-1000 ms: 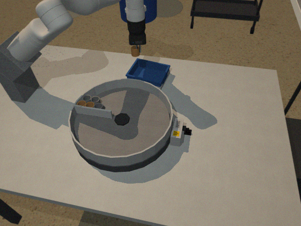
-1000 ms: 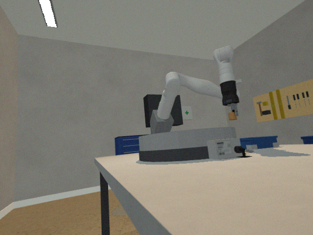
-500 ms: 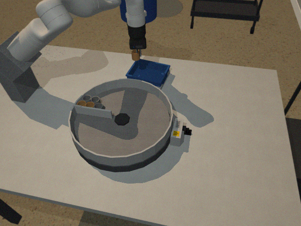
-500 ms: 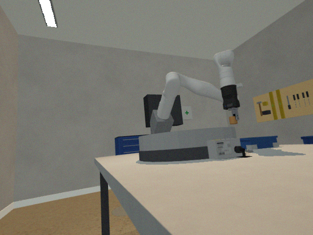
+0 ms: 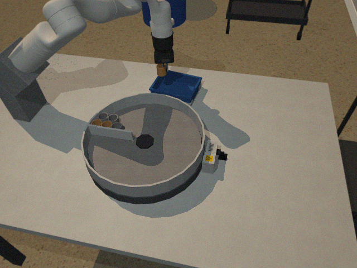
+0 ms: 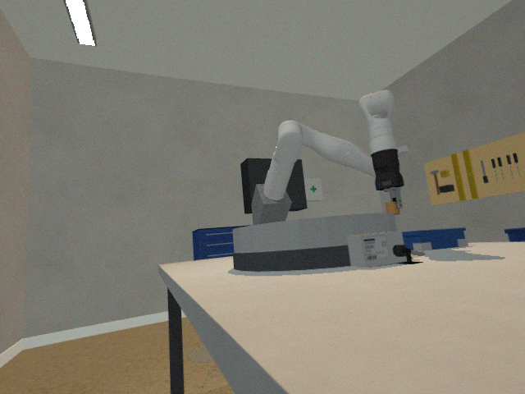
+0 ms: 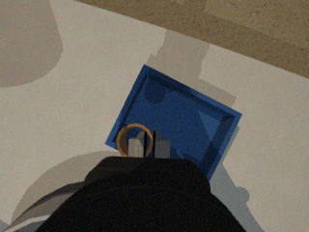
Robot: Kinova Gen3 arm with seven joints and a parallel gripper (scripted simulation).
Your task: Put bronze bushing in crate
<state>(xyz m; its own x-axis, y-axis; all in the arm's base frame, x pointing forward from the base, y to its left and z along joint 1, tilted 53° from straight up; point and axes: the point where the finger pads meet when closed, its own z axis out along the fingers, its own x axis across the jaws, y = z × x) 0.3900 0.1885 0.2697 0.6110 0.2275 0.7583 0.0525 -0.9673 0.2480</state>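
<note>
Now: hand 120 mm above the blue crate, 40 mm short of it and 10 mm to the right of it. From my hand the other things lie so: turning table: 330 mm to the right, 90 mm below, 40 mm behind.
</note>
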